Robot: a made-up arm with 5 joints.
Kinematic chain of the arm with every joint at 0, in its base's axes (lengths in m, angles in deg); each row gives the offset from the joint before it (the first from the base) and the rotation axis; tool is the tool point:
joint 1: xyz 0 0 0.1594 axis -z
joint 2: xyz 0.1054 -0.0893 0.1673 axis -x
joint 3: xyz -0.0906 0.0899 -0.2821 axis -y
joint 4: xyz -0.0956 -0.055 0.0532 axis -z
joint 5: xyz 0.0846 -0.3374 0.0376 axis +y
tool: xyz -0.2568 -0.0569 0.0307
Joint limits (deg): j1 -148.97..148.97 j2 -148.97..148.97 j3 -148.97..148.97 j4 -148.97..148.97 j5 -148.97..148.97
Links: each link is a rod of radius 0.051 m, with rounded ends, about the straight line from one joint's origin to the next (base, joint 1, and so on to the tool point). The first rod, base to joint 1, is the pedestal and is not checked.
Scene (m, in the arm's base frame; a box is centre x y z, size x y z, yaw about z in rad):
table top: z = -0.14
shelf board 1: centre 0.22 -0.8 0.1 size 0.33 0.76 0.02 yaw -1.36
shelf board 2: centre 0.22 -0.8 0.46 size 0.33 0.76 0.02 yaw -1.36
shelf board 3: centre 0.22 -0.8 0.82 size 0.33 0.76 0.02 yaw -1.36
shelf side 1: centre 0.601 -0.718 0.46 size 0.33 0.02 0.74 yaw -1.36
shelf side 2: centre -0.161 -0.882 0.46 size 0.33 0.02 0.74 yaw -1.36
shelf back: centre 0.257 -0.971 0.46 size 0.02 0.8 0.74 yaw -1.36
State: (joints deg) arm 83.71 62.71 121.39 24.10 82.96
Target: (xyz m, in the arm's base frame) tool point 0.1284 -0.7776 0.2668
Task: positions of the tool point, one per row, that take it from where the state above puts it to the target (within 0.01 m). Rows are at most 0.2 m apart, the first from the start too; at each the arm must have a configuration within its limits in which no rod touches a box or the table.
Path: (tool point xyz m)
1: -0.7971 -0.0588 0.3306
2: -0.7423 -0.2031 0.3025
3: -0.6609 -0.3257 0.2788
4: -0.5602 -0.4223 0.2603
5: -0.4479 -0.4907 0.2473
6: -0.3316 -0.5311 0.2401
7: -0.2177 -0.5454 0.2385
8: -0.1118 -0.5370 0.2426
9: -0.0176 -0.5100 0.2523
10: 0.0624 -0.4691 0.2668
11: 0.0796 -0.5783 0.2091
12: 0.1059 -0.6846 0.2063
13: 0.1284 -0.7776 0.2668

